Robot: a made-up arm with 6 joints. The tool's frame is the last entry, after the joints. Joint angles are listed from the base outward.
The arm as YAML. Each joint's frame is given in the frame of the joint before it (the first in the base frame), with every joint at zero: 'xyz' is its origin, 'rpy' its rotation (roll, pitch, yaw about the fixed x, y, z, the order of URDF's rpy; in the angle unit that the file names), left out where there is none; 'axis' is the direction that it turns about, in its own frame. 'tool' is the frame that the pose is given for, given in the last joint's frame.
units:
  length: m
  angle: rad
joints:
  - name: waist
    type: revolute
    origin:
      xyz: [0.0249, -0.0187, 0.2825]
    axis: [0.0, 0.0, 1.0]
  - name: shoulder
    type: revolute
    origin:
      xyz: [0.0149, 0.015, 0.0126]
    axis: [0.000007, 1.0, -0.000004]
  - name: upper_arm
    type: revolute
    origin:
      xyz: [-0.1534, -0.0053, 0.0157]
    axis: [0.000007, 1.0, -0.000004]
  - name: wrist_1
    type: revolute
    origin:
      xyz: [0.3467, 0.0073, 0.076]
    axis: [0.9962, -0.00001, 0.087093]
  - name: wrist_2
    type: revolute
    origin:
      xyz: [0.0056, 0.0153, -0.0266]
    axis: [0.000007, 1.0, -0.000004]
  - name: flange
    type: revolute
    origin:
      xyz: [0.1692, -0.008, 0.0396]
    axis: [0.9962, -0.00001, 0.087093]
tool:
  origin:
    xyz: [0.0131, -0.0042, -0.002]
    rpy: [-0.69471, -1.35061, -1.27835]
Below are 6 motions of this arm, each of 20 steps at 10 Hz.
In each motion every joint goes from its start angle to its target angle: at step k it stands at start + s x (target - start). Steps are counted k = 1, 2, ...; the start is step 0. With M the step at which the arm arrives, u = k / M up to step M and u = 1 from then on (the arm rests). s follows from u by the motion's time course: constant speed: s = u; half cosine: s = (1 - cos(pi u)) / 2; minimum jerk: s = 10 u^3 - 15 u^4 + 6 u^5.
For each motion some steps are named. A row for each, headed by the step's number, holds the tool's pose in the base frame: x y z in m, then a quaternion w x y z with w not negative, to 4 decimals.
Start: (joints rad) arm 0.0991 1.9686 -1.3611 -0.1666 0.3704 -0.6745
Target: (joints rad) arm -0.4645 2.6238 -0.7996 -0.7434 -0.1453 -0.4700
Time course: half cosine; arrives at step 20
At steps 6, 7, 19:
6: 0.5156 -0.0226 0.0396 0.3751 -0.8599 -0.3458 0.0180
7: 0.4937 -0.0398 0.0093 0.3789 -0.8636 -0.3304 0.0377
19: 0.1576 -0.0467 -0.1799 0.5490 -0.7906 -0.1902 0.1932

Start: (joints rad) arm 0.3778 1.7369 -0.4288 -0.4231 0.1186 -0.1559
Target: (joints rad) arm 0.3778 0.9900 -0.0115 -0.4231 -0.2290 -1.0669
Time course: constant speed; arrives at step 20
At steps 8, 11, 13, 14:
8: 0.2971 0.1100 -0.0079 0.3892 -0.7475 -0.5247 0.1202
11: 0.3069 0.1185 0.0118 0.3463 -0.7206 -0.5912 0.1059
13: 0.3126 0.1238 0.0250 0.3135 -0.7020 -0.6323 0.0955
14: 0.3153 0.1263 0.0317 0.2958 -0.6925 -0.6518 0.0900

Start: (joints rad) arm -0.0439 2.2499 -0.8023 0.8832 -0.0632 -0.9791
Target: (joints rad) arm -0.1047 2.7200 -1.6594 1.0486 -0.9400 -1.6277
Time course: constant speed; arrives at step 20
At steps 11, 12, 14, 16, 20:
11: 0.4634 -0.1109 -0.0403 0.2907 -0.9216 -0.1100 -0.2326
12: 0.4727 -0.1186 -0.0314 0.2646 -0.9261 -0.1174 -0.2420
14: 0.4890 -0.1336 -0.0129 0.2111 -0.9338 -0.1285 -0.2589
16: 0.5021 -0.1477 0.0063 0.1563 -0.9396 -0.1347 -0.2730
20: 0.5191 -0.1729 0.0460 0.0448 -0.9459 -0.1320 -0.2929

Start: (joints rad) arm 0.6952 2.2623 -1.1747 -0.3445 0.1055 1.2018
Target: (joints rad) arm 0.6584 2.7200 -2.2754 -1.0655 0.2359 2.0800
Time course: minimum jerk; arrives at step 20
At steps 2, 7, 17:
2: 0.3483 0.2716 -0.0418 0.6760 -0.7101 0.0965 -0.1715
7: 0.4077 0.3075 -0.0071 0.7019 -0.6707 0.0878 -0.2231
17: 0.5638 0.3759 0.1581 0.7725 -0.4889 0.0556 -0.4014

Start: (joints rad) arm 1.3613 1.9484 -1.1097 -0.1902 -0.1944 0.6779
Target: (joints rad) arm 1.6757 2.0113 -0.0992 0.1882 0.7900 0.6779
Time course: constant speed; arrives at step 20
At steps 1, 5, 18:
1: 0.0961 0.4801 0.0897 0.7718 -0.5285 -0.3497 0.0519
5: 0.0553 0.3760 -0.0154 0.6669 -0.6708 -0.2933 0.1388
18: -0.0128 -0.0836 -0.0651 0.1293 -0.9404 -0.0900 0.3014

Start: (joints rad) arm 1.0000 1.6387 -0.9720 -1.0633 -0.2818 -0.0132
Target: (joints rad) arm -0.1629 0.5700 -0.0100 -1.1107 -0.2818 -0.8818
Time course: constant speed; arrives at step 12
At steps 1, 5, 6, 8, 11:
1: 0.2923 0.4145 0.2190 0.3076 -0.3933 -0.8656 -0.0384
5: 0.3951 0.2593 0.2314 0.1594 -0.5148 -0.8395 -0.0696
6: 0.4099 0.2180 0.2316 0.1215 -0.5446 -0.8270 -0.0684
8: 0.4274 0.1354 0.2284 0.0466 -0.6021 -0.7952 -0.0553
11: 0.4276 0.0166 0.2160 0.0581 0.6798 0.7311 0.0092

